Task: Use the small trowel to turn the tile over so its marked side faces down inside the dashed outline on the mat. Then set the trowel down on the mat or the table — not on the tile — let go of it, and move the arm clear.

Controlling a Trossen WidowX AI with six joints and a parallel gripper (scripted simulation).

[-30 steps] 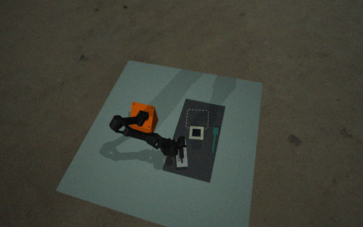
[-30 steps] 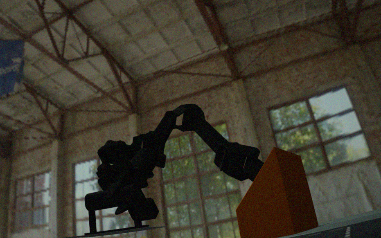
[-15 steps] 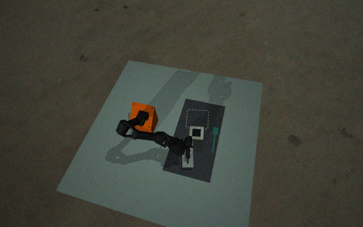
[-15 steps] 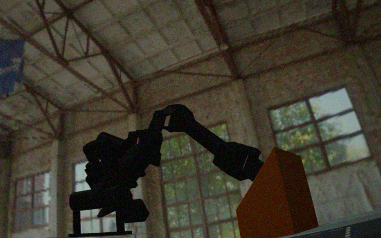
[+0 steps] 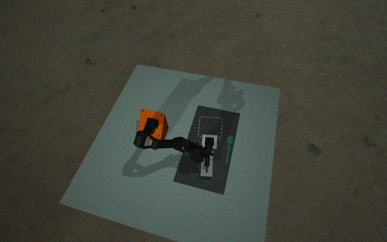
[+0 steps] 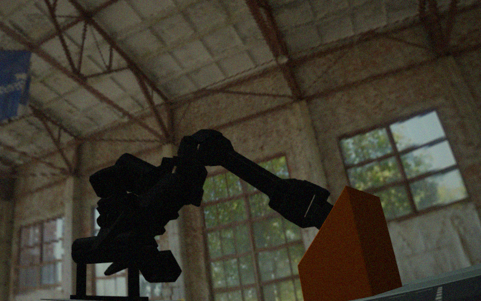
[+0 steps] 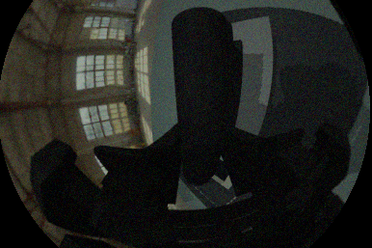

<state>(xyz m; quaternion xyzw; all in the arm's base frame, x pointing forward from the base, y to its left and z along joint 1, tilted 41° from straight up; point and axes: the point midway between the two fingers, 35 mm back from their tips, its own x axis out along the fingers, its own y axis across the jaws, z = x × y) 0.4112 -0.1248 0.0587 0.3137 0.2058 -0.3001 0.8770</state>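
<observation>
Right now the dark mat is 120 mm to the left of my gripper tip, 110 mm below it and 40 mm behind it. Also, from my gripper tip: tile: 150 mm to the left, 90 mm below, 40 mm behind; then teal spatula-like tool: 140 mm to the left, 100 mm ahead, 90 mm below; then small trowel: 30 mm behind, 10 mm below.
</observation>
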